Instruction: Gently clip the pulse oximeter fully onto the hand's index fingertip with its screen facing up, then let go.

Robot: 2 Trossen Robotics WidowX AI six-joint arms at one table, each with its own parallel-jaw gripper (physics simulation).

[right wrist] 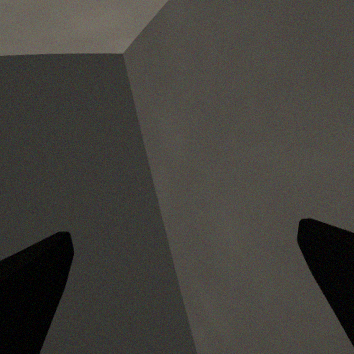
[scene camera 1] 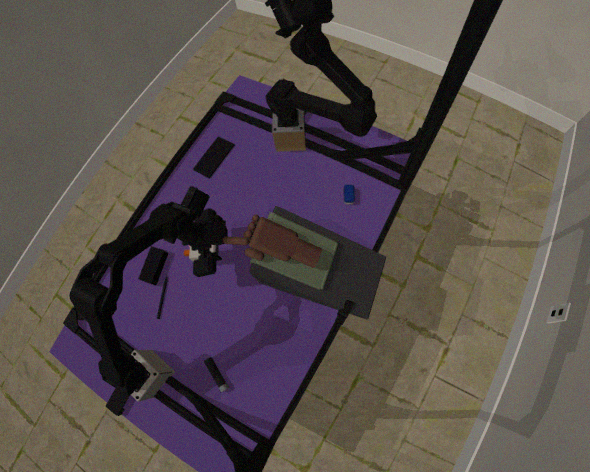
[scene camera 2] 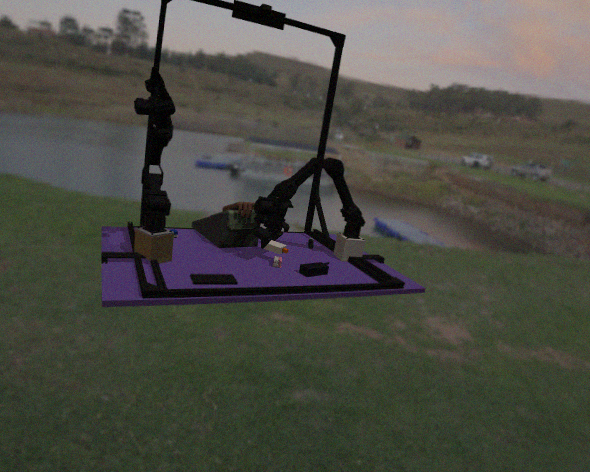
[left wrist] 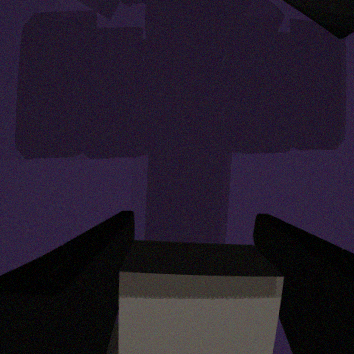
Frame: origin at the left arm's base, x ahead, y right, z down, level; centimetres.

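Where they show: left gripper, between the fingertips: (scene camera 1: 220, 251) (scene camera 2: 265, 246) (left wrist: 194, 223); right gripper, between the fingertips: (right wrist: 186, 236) (scene camera 2: 156, 74); left arm's base, origin of its link: (scene camera 1: 135, 375) (scene camera 2: 351, 236); right arm's base, origin of its link: (scene camera 1: 288, 118) (scene camera 2: 154, 229).
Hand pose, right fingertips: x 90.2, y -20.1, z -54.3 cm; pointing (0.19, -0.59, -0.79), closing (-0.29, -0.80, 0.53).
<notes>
Each offset is from my right fingertips to the centre of the thing. "*": to the spot under its first point. Level surfaces: height alone.
The brown hand (scene camera 1: 275, 238) (scene camera 2: 239, 206) lies on a green pad @(* dx -34.2, dy +42.5, dz +54.6 cm) (scene camera 1: 327, 260) over a dark wedge block (scene camera 1: 357, 282) (scene camera 2: 215, 232). Its index finger (scene camera 1: 236, 241) points left in scene camera 1, its tip close beside my left gripper. My left gripper (scene camera 1: 205, 252) (scene camera 2: 270, 239) (left wrist: 194, 223) is shut on the white pulse oximeter @(dx -52.5, dy +10.8, dz +58.7 cm) (scene camera 1: 194, 254) (scene camera 2: 274, 245) (left wrist: 197, 322), which has an orange end. Whether the oximeter touches the finger is hidden, and its screen cannot be made out. The finger does not show in the left wrist view. My right gripper (right wrist: 186, 236) is open and empty, raised far from the hand.
On the purple table @(dz +64.8 cm) (scene camera 1: 300, 185) are a dark flat pad @(dx -24.5, dy -11.1, dz +64.4 cm) (scene camera 1: 214, 157) (scene camera 2: 213, 279), a black block @(dx -65.3, dy -1.0, dz +63.0 cm) (scene camera 1: 153, 265) (scene camera 2: 314, 269), a thin dark stick @(dx -70.6, dy +7.3, dz +64.3 cm) (scene camera 1: 162, 298), a dark cylinder @(dx -77.4, dy +35.6, dz +63.5 cm) (scene camera 1: 216, 372), a blue object @(dx -11.1, dy +34.9, dz +63.2 cm) (scene camera 1: 349, 193) and a small white-and-red item @(dx -52.2, dy +6.1, dz +63.2 cm) (scene camera 2: 277, 261).
</notes>
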